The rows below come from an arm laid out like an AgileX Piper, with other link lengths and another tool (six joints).
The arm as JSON. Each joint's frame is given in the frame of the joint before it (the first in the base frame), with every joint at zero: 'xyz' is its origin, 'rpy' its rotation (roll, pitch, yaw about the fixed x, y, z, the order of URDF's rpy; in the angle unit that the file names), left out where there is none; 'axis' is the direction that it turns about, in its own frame. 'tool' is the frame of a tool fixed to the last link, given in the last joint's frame.
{
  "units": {
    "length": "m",
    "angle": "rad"
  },
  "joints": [
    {
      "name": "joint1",
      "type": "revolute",
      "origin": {
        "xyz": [
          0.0,
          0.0,
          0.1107
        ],
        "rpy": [
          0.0,
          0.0,
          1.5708
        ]
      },
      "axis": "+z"
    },
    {
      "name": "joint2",
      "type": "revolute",
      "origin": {
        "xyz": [
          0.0,
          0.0,
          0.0
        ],
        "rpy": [
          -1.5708,
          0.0,
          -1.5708
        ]
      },
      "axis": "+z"
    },
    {
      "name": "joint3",
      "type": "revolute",
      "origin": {
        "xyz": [
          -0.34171,
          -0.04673,
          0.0
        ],
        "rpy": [
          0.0,
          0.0,
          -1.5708
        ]
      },
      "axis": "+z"
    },
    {
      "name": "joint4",
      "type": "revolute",
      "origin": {
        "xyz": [
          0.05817,
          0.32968,
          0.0
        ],
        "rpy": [
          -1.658,
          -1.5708,
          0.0
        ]
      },
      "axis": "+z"
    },
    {
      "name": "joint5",
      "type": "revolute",
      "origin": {
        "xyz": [
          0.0,
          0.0,
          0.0
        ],
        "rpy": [
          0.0,
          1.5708,
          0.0
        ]
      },
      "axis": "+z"
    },
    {
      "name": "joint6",
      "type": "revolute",
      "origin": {
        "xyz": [
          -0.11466,
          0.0,
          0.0
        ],
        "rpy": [
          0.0,
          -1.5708,
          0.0
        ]
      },
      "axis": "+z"
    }
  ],
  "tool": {
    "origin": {
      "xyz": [
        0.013,
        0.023,
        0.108
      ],
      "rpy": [
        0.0,
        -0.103,
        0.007
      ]
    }
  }
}
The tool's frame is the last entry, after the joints.
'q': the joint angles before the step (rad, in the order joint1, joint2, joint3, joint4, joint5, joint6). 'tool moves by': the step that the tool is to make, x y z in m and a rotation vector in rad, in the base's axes. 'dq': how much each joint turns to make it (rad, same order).
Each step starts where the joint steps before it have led.
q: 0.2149 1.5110 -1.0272 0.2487 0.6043 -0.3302
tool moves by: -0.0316 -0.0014 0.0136 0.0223 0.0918 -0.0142
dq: 0.0000 -0.0672 -0.0002 -0.0010 0.1480 0.0574
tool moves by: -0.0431 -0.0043 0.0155 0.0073 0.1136 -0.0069
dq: -0.0001 -0.0832 0.0003 -0.0071 0.1873 0.0590
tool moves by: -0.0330 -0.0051 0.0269 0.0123 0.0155 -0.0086
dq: 0.0001 -0.1023 0.0069 -0.0035 0.1035 0.0369
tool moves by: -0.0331 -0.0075 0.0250 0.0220 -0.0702 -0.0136
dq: 0.0000 -0.1467 0.0598 -0.0011 0.0103 0.0181
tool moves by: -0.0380 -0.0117 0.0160 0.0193 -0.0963 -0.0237
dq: -0.0003 -0.1788 0.0937 -0.0127 -0.0181 0.0230
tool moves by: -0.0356 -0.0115 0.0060 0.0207 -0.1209 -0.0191
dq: 0.0002 -0.1906 0.1141 -0.0120 -0.0490 0.0101
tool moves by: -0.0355 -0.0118 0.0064 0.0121 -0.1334 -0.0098
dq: 0.0004 -0.1998 0.0948 -0.0193 -0.0289 0.0023
